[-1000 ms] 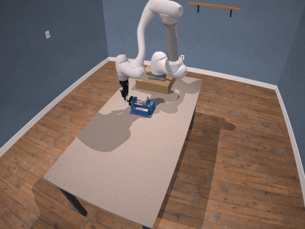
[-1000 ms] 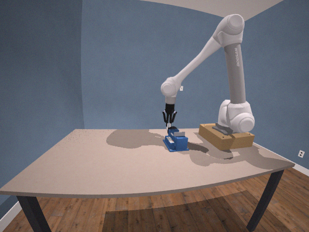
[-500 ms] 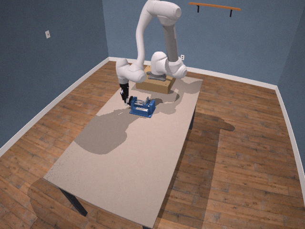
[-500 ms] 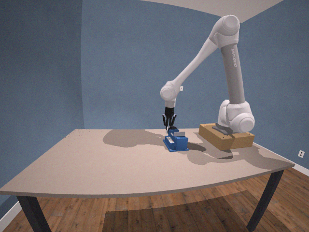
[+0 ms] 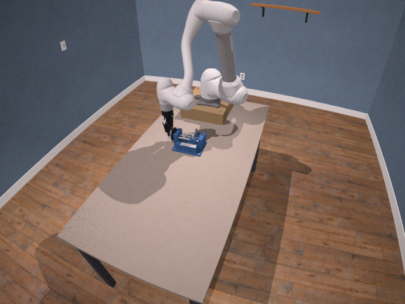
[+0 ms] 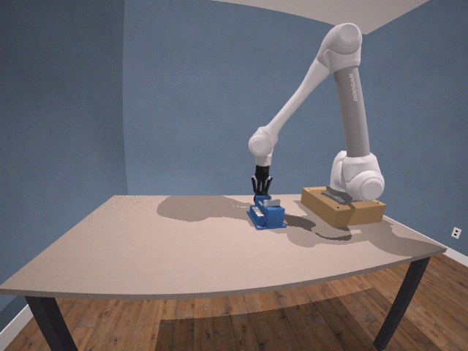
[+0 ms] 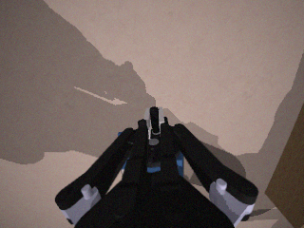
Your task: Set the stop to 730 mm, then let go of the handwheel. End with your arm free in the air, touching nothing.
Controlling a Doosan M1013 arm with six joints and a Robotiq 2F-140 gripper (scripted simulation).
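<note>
Now: hand 20 mm to the right of the black handwheel and 10 mm above it. The rest, counted from my hand: grey stop block (30 mm ahead, 180 mm to the left, 30 mm above).
</note>
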